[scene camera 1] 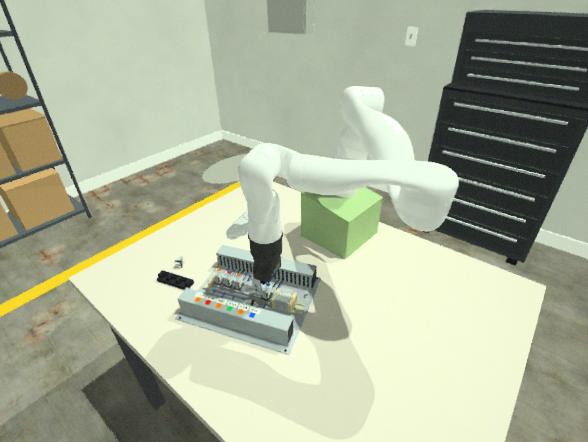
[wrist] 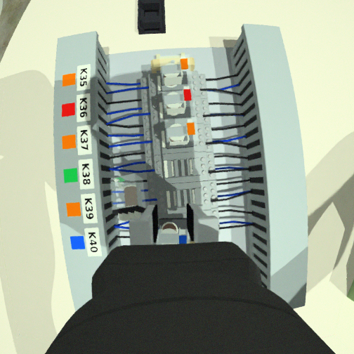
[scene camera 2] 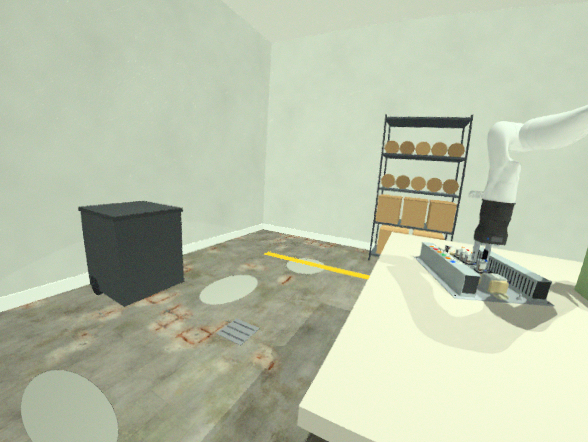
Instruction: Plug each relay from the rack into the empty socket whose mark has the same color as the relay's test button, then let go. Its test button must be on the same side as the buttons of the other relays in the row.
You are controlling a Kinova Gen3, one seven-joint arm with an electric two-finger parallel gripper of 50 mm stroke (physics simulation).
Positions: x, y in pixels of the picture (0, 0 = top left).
Labels:
gripper: scene camera 1; wrist 172, 216; scene camera 2
same spot on gripper: (scene camera 1: 256, 284) = (scene camera 2: 474, 251)

